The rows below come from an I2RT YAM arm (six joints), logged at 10 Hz.
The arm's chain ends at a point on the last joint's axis. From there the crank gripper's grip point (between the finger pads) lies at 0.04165 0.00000 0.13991 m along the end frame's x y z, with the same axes.
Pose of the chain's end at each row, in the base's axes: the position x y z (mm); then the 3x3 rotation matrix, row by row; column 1 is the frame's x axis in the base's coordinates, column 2 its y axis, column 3 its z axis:
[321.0, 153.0, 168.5], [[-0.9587, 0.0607, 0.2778], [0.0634, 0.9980, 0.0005], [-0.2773, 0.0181, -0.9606]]
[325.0, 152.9, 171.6], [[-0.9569, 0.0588, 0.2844], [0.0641, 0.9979, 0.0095], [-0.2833, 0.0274, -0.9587]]
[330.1, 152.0, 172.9], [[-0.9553, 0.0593, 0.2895], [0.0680, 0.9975, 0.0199], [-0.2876, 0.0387, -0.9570]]
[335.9, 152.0, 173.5], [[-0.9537, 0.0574, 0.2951], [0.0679, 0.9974, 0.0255], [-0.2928, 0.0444, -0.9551]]
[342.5, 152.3, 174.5], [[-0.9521, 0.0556, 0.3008], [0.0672, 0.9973, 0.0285], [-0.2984, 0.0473, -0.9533]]
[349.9, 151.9, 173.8], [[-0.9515, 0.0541, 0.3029], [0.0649, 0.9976, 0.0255], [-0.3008, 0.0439, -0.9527]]
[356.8, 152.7, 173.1], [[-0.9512, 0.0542, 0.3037], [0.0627, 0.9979, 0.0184], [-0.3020, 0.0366, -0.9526]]
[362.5, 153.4, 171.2], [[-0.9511, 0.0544, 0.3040], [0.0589, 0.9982, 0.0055], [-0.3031, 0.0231, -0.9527]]
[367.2, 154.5, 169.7], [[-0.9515, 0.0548, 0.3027], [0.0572, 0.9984, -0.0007], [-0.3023, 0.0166, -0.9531]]
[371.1, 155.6, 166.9], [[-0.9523, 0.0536, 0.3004], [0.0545, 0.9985, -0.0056], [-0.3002, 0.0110, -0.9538]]
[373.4, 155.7, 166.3], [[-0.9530, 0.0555, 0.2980], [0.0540, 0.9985, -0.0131], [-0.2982, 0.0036, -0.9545]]
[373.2, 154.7, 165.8], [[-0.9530, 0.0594, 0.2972], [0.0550, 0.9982, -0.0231], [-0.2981, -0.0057, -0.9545]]
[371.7, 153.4, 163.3], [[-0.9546, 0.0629, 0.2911], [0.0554, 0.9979, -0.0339], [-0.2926, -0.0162, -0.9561]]
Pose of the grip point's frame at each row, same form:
[319.9, 155.7, 22.6], [[-0.9587, 0.0607, 0.2778], [0.0634, 0.9980, 0.0005], [-0.2773, 0.0181, -0.9606]]
[324.9, 156.9, 25.7], [[-0.9569, 0.0588, 0.2844], [0.0641, 0.9979, 0.0095], [-0.2833, 0.0274, -0.9587]]
[330.8, 157.6, 27.0], [[-0.9553, 0.0593, 0.2895], [0.0680, 0.9975, 0.0199], [-0.2876, 0.0387, -0.9570]]
[337.5, 158.4, 27.7], [[-0.9537, 0.0574, 0.2951], [0.0679, 0.9974, 0.0255], [-0.2928, 0.0444, -0.9551]]
[344.9, 159.1, 28.7], [[-0.9521, 0.0556, 0.3008], [0.0672, 0.9973, 0.0285], [-0.2984, 0.0473, -0.9533]]
[352.6, 158.2, 28.0], [[-0.9515, 0.0541, 0.3029], [0.0649, 0.9976, 0.0255], [-0.3008, 0.0439, -0.9527]]
[359.7, 157.9, 27.2], [[-0.9512, 0.0542, 0.3037], [0.0627, 0.9979, 0.0184], [-0.3020, 0.0366, -0.9526]]
[365.4, 156.6, 25.3], [[-0.9511, 0.0544, 0.3040], [0.0589, 0.9982, 0.0055], [-0.3031, 0.0231, -0.9527]]
[369.9, 156.8, 23.8], [[-0.9515, 0.0548, 0.3027], [0.0572, 0.9984, -0.0007], [-0.3023, 0.0166, -0.9531]]
[373.5, 157.1, 21.0], [[-0.9523, 0.0536, 0.3004], [0.0545, 0.9985, -0.0056], [-0.3002, 0.0110, -0.9538]]
[375.4, 156.1, 20.3], [[-0.9530, 0.0555, 0.2980], [0.0540, 0.9985, -0.0131], [-0.2982, 0.0036, -0.9545]]
[375.1, 153.8, 19.8], [[-0.9530, 0.0594, 0.2972], [0.0550, 0.9982, -0.0231], [-0.2981, -0.0057, -0.9545]]
[372.7, 151.0, 17.3], [[-0.9546, 0.0629, 0.2911], [0.0554, 0.9979, -0.0339], [-0.2926, -0.0162, -0.9561]]

